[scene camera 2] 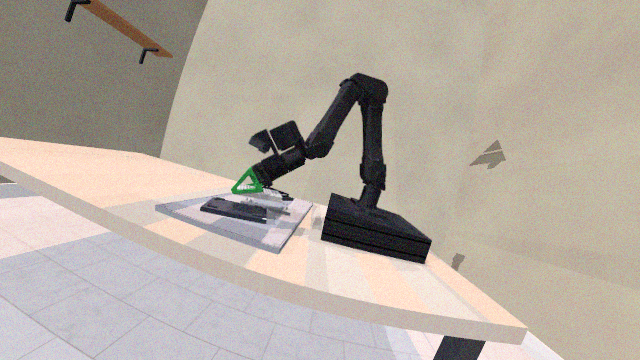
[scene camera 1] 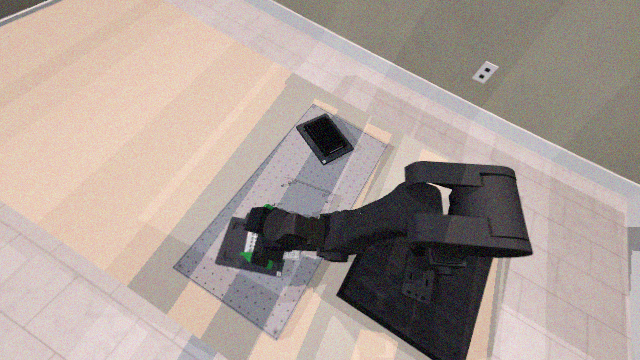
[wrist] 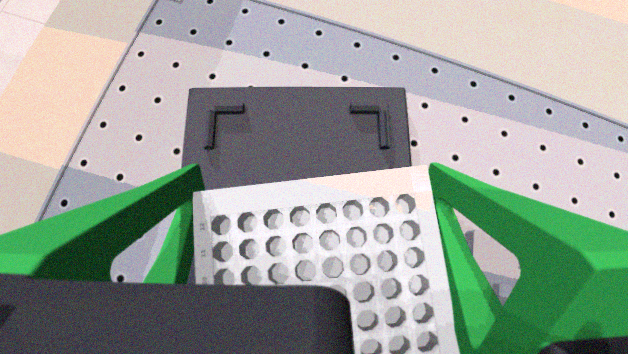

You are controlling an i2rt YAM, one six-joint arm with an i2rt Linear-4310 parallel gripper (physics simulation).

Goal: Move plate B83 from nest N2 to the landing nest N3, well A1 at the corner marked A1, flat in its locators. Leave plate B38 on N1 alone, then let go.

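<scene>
My gripper (scene camera 1: 256, 232) (scene camera 2: 247, 189) (wrist: 314, 177), with green fingers, is shut on a white well plate, apparently B83. The plate (scene camera 1: 251, 242) (wrist: 330, 240) is held by its two sides, a little above a dark nest (scene camera 1: 231, 247) (scene camera 2: 220, 207) (wrist: 300, 131). It is turned slightly against that nest in the wrist view; two corner locators show beyond its far edge, and the camera housing hides its near part. A black plate (scene camera 1: 326, 135), apparently B38, sits on another dark nest (scene camera 1: 327, 157) at the far end. Between them are small locators (scene camera 1: 285, 185). The nest and plate labels are unreadable.
A grey perforated board (scene camera 1: 250, 295) (scene camera 2: 250, 236) (wrist: 500, 120) carries the nests. The black robot base (scene camera 1: 380, 285) (scene camera 2: 375, 230) stands beside it on the wooden table (scene camera 1: 165, 125) (scene camera 2: 125, 165). A wall shelf (scene camera 2: 125, 27) is at the upper left in the second scene view.
</scene>
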